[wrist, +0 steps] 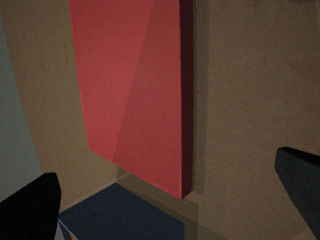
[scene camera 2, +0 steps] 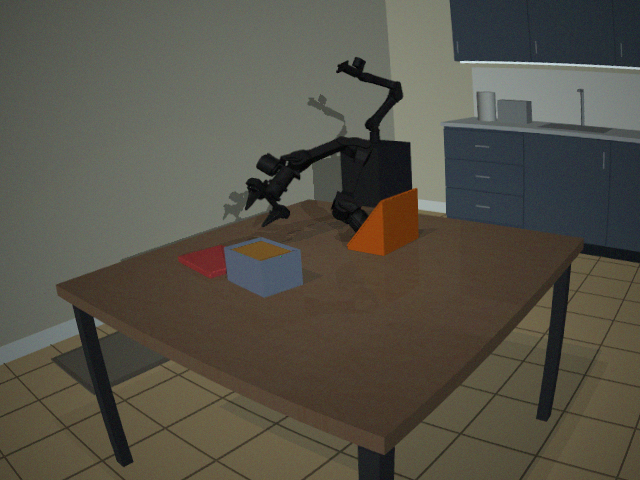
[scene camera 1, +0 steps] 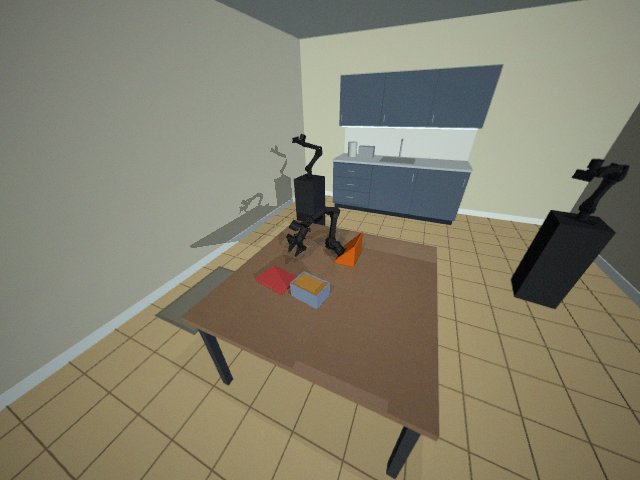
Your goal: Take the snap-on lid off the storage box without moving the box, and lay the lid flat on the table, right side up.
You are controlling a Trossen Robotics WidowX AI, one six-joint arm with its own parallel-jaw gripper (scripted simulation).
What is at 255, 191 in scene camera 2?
My gripper.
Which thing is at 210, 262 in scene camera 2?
A red lid.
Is my gripper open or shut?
Open.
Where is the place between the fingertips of my gripper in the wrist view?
At 172, 171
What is my gripper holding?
Nothing.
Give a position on a red lid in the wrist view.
135, 72
